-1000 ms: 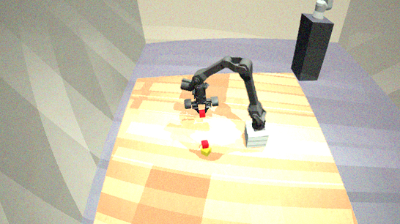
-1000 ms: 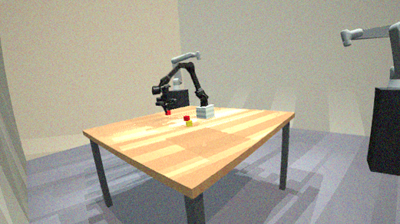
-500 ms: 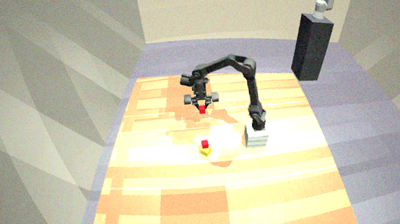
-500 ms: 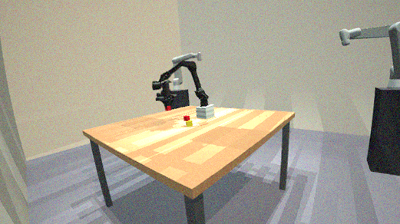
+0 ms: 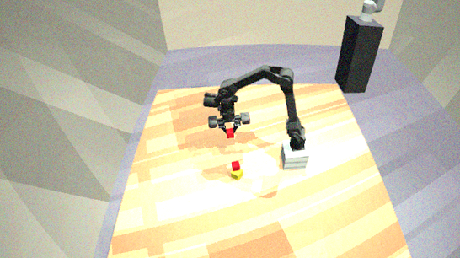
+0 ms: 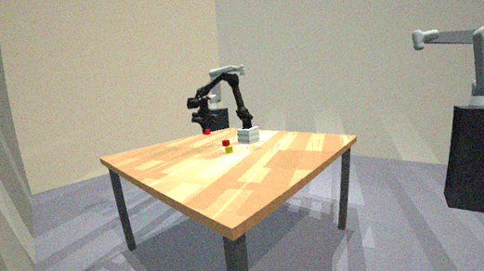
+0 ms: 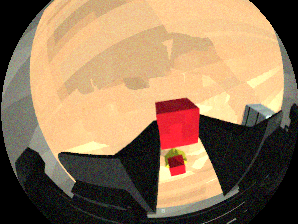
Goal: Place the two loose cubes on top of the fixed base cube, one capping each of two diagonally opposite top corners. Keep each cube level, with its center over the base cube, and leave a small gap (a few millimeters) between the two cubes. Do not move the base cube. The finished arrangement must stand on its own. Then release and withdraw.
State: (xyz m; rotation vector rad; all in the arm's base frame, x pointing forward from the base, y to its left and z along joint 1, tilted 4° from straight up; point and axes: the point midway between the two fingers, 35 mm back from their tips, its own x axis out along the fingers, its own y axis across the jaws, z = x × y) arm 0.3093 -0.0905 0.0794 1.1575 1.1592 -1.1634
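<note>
My gripper tip is now 170 mm to the right of the yellow base cube, 100 mm above it and 20 mm past it.
</note>
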